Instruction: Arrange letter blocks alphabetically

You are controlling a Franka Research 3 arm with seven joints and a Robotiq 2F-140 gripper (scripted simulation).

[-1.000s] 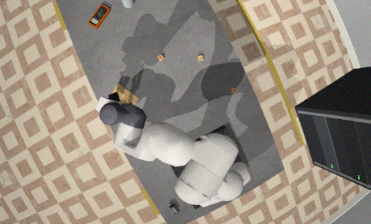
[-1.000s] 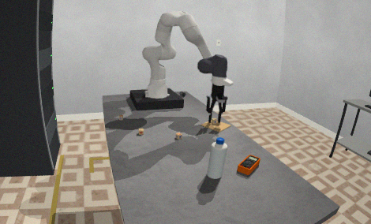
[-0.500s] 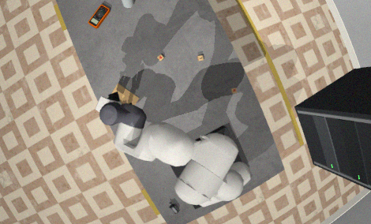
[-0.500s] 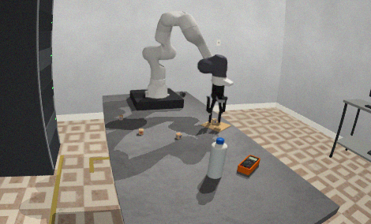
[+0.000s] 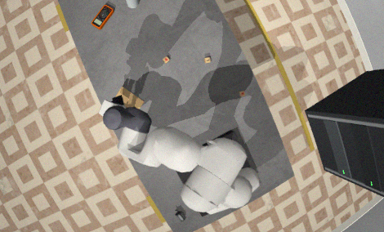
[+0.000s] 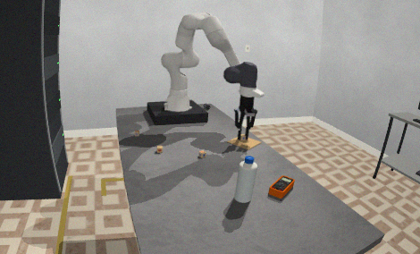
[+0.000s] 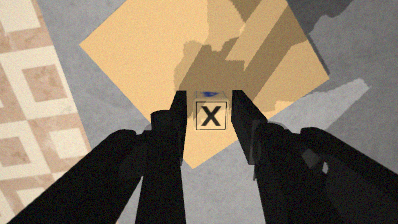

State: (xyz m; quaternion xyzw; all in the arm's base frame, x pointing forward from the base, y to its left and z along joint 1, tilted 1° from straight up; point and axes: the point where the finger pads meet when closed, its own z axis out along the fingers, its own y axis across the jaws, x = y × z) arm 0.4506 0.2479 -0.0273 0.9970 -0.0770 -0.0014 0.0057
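The tan mat is 4 cm ahead of my hand and 4 cm below it. Also, from my hand: white bottle 52 cm ahead, 27 cm to the right, 4 cm above; red k block 18 cm behind, 56 cm to the right, 3 cm below.
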